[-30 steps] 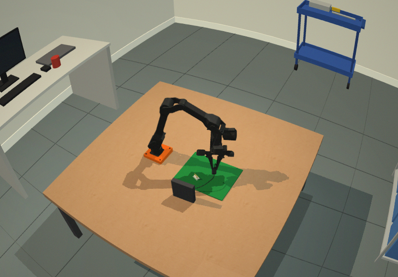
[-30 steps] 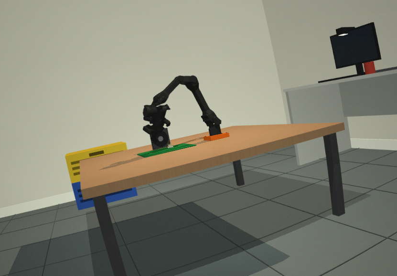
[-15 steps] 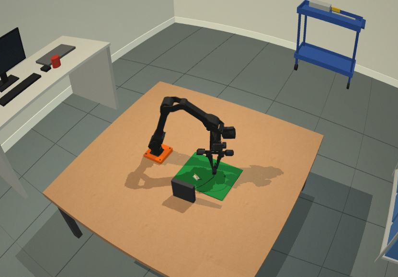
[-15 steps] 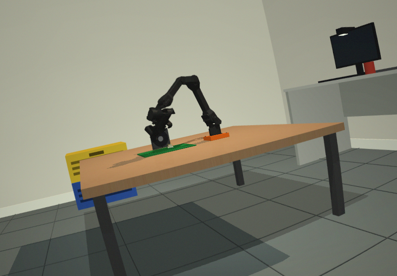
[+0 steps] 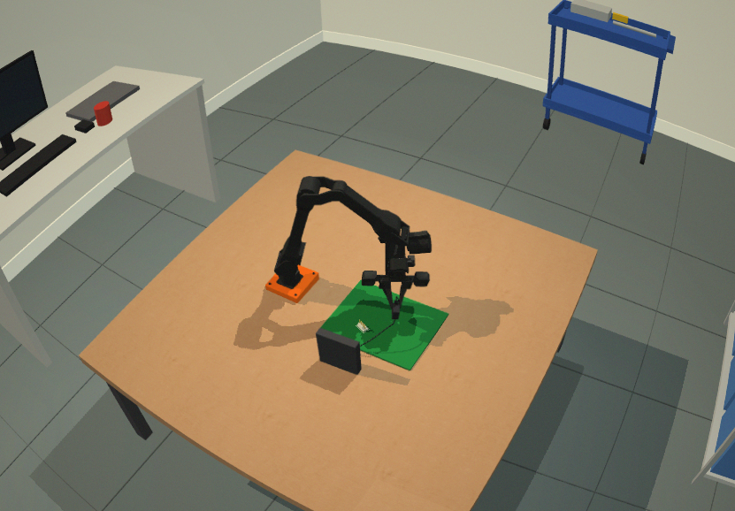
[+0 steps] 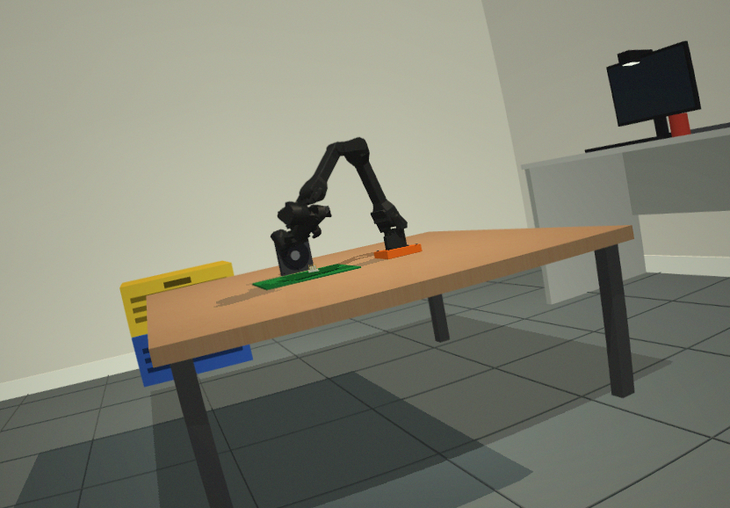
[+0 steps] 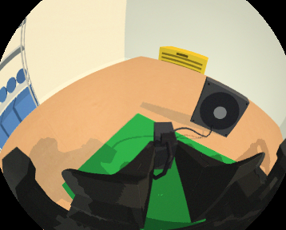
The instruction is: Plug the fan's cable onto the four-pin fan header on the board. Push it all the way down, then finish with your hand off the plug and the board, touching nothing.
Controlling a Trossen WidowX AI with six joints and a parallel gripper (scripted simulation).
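Right now the green board is 5 cm behind my gripper tip, 1 cm to the left of it and 11 cm below it. Also, from my gripper tip: white four-pin fan header 9 cm behind, 3 cm to the right, 10 cm below; black fan 8 cm behind, 17 cm to the right, 4 cm below; black fan plug 1 cm below.
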